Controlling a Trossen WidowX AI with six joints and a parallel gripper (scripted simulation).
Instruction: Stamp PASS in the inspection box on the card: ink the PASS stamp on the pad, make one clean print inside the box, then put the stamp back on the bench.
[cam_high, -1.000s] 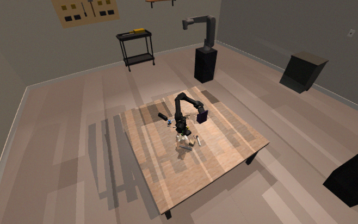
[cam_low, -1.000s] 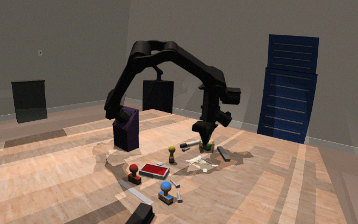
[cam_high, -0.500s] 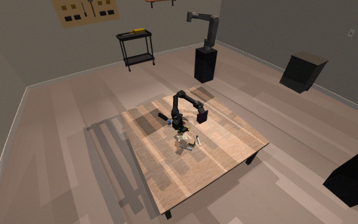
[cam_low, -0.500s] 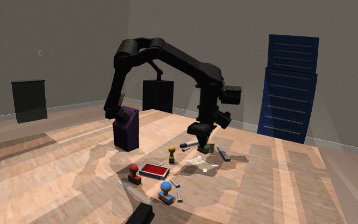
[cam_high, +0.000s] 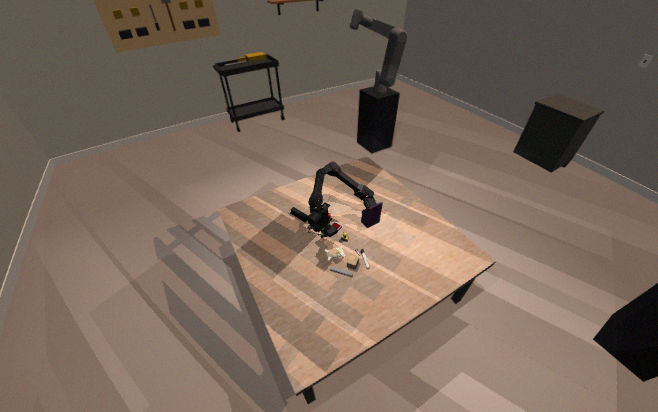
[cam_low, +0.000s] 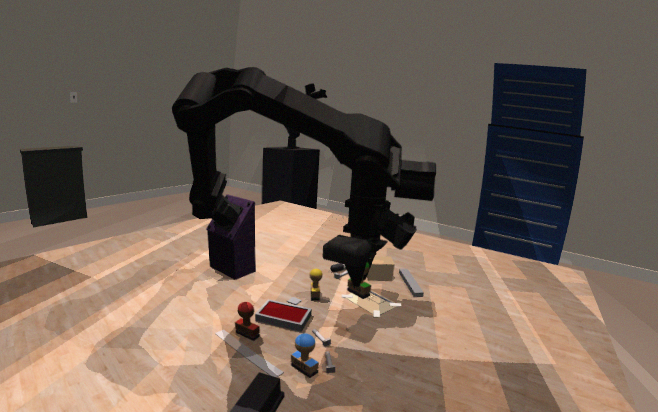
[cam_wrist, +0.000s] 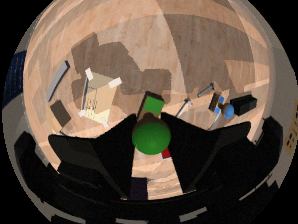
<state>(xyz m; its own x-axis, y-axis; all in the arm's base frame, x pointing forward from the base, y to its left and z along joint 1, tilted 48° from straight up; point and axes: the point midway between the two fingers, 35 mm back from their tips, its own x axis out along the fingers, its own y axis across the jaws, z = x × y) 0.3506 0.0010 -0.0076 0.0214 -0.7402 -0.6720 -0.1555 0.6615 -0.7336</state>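
Now: gripper tip 20 mm past the pale card, 100 mm to the right of it and 90 mm above it. From my gripper tip the other things lie so: yellow-knobbed stamp 120 mm behind, 40 mm to the left, 70 mm below; red ink pad 110 mm behind, 70 mm to the right, 80 mm below; green-knobbed stamp right at my gripper tip.
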